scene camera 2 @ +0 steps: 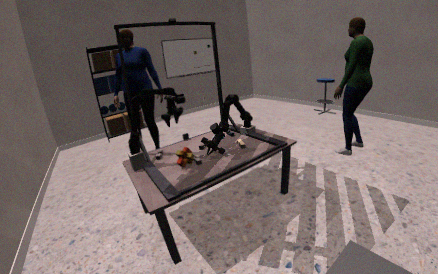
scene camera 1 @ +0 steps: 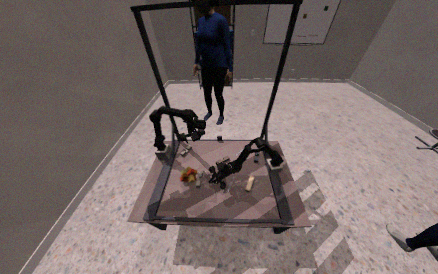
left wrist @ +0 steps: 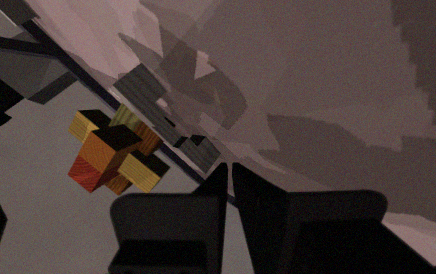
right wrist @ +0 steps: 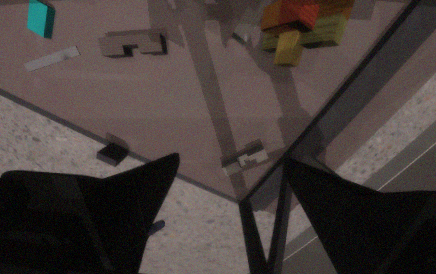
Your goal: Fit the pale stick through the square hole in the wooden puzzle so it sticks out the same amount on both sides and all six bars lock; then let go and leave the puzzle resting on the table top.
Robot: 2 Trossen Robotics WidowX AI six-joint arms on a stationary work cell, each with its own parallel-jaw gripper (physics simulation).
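Places are measured from the left arm's base along level axes (x ahead, y left, z up), in millimetres.
Where they show: left gripper, fingertip midpoint: (scene camera 2: 207,155) (scene camera 1: 208,182) (left wrist: 229,168); right gripper, fingertip midpoint: (scene camera 2: 173,125) (scene camera 1: 193,141) (right wrist: 231,160); left arm's base, origin of the base link: (scene camera 2: 247,126) (scene camera 1: 274,163); right arm's base, origin of the base link: (scene camera 2: 135,152) (scene camera 1: 161,148).
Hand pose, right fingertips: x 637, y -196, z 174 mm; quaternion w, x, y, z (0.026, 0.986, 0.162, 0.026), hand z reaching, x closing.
Note:
Things, the pixels of their top centre, and the offset from my right fingertips.
- pale stick, middle of its top: (scene camera 2: 240,141) (scene camera 1: 250,182) dx -394, dy +309, dz -211 mm
- grey notched bar, middle of its top: (left wrist: 162,136) (right wrist: 260,3) (scene camera 1: 199,178) dx -8, dy +209, dz -211 mm
- teal block, middle of its top: (right wrist: 36,17) dx -423, dy +46, dz -227 mm
- thin strip, middle of its top: (right wrist: 50,59) dx -415, dy -30, dz -241 mm
The wooden puzzle (scene camera 1: 188,174) (scene camera 2: 185,157) (left wrist: 107,150) (right wrist: 299,15), with red, orange and yellow-green bars, rests on the table left of my left gripper. Its square hole cannot be made out. The pale stick (scene camera 1: 250,183) (scene camera 2: 241,143) lies flat on the table right of my left gripper, apart from the puzzle. My left gripper (scene camera 1: 212,180) (scene camera 2: 210,151) (left wrist: 229,168) is low over the middle of the table, its fingers nearly touching with no object visible between them. My right gripper (scene camera 1: 188,137) (scene camera 2: 171,121) (right wrist: 231,160) is open and empty, high above the table's left side.
A grey notched bar (scene camera 1: 198,180) (left wrist: 145,97) lies close beside the puzzle. Another notched bar (right wrist: 142,44) lies farther back; a smaller one (scene camera 1: 185,150) (right wrist: 246,157) is at the back left. A teal block (right wrist: 39,19) and a thin strip (right wrist: 52,58) lie in the right wrist view.

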